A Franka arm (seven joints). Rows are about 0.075 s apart.
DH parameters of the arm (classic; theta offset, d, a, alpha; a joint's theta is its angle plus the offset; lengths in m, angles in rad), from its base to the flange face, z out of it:
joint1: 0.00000 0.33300 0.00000 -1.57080
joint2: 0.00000 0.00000 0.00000 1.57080
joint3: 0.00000 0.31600 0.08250 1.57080
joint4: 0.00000 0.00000 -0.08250 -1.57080
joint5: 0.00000 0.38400 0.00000 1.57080
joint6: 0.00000 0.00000 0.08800 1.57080
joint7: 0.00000 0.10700 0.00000 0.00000
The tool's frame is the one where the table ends.
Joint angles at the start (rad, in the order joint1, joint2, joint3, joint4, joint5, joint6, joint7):
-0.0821, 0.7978, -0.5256, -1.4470, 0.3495, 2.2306, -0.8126
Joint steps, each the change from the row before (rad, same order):
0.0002, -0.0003, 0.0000, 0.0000, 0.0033, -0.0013, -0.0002
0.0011, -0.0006, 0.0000, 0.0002, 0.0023, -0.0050, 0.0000
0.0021, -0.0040, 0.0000, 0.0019, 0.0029, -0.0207, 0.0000
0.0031, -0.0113, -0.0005, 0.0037, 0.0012, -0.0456, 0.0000
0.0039, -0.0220, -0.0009, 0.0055, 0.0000, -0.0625, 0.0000
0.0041, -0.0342, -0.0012, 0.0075, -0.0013, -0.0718, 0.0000
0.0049, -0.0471, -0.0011, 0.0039, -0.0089, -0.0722, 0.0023
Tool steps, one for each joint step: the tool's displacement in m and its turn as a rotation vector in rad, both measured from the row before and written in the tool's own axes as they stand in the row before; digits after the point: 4 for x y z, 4 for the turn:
0.0001, -0.0003, -0.0001, 0.0027, 0.0013, 0.0017
0.0003, -0.0010, -0.0001, 0.0047, -0.0012, 0.0003
0.0003, -0.0024, -0.0018, 0.0147, -0.0069, -0.0005
-0.0003, -0.0041, -0.0054, 0.0289, -0.0166, -0.0022
-0.0006, -0.0052, -0.0119, 0.0367, -0.0173, -0.0036
-0.0013, -0.0061, -0.0201, 0.0385, -0.0113, -0.0053
-0.0035, -0.0075, -0.0268, 0.0329, -0.0071, -0.0070

